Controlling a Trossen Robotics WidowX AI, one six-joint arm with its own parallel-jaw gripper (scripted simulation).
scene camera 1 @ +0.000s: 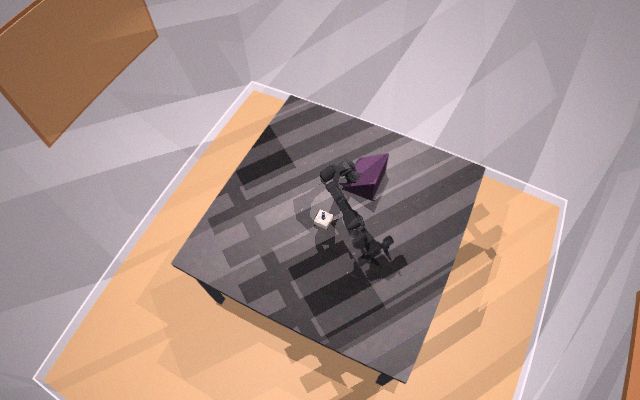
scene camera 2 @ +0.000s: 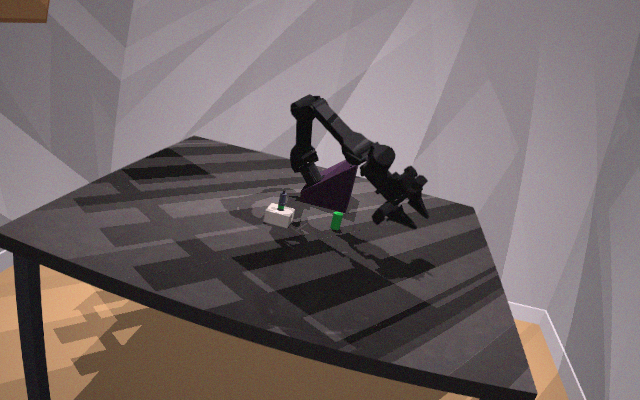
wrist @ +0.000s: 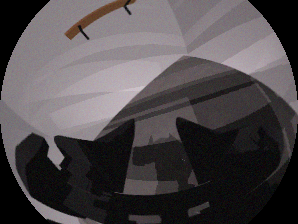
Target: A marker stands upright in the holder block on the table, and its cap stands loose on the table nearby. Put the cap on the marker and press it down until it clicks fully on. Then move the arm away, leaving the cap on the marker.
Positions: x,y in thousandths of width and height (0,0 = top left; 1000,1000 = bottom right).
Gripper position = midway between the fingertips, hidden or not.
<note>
I see my gripper (scene camera 2: 660,559).
My gripper shows as well in the wrist view (wrist: 522,542).
</note>
